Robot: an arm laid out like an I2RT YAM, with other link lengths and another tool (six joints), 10 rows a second.
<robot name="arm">
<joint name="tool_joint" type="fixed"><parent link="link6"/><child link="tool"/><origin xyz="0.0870 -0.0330 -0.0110" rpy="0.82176 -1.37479 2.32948"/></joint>
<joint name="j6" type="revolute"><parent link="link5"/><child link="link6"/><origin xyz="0.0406 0.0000 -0.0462"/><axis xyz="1 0 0"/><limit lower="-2.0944" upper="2.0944"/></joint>
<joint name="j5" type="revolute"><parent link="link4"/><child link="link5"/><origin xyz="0.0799 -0.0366 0.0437"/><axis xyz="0 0 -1"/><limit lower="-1.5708" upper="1.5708"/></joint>
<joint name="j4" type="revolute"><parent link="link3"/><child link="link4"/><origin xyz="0.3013 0.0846 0.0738"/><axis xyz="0 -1 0"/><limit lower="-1.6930" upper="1.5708"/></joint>
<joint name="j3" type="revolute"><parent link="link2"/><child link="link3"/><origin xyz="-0.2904 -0.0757 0.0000"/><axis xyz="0 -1 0"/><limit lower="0.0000" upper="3.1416"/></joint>
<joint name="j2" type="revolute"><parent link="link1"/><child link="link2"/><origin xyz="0.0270 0.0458 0.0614"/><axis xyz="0 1 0"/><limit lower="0.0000" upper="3.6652"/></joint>
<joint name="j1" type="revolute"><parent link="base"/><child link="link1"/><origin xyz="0.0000 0.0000 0.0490"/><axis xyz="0 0 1"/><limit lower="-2.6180" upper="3.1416"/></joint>
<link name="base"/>
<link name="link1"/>
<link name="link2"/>
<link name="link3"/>
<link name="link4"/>
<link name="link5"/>
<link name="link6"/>
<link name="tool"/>
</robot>
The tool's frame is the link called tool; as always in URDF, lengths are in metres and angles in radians.
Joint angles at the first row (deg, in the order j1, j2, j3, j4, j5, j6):
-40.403 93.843 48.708 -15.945 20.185 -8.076
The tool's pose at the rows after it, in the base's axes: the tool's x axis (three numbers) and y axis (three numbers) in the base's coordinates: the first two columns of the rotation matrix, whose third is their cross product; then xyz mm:
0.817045, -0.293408, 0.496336, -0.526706, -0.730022, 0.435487, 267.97, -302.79, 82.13
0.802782, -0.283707, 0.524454, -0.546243, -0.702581, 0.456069, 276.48, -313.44, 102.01
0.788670, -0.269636, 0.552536, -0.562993, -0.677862, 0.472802, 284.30, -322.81, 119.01
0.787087, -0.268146, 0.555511, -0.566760, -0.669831, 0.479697, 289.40, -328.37, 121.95
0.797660, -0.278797, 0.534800, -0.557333, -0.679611, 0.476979, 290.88, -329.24, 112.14
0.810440, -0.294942, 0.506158, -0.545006, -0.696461, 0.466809, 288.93, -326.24, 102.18
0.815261, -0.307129, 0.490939, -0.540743, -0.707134, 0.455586, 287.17, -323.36, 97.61
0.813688, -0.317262, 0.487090, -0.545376, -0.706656, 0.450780, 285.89, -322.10, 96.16
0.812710, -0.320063, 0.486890, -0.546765, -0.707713, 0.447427, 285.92, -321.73, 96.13
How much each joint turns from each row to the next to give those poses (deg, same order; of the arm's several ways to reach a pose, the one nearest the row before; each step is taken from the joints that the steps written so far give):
0.394 -0.373 1.770 -1.377 0.874 0.437
0.000 0.002 3.040 -0.655 1.465 0.153
0.000 0.129 2.490 0.109 1.180 -0.087
0.000 1.180 1.595 -0.023 0.546 0.000
0.000 1.728 0.503 -0.392 -0.152 0.088
0.000 1.027 0.045 -1.400 -0.569 0.261
0.000 0.286 0.001 -1.180 -0.568 0.394
0.000 0.064 -0.003 -0.523 -0.044 0.568
0.000 0.001 0.089 -0.242 -0.153 0.175

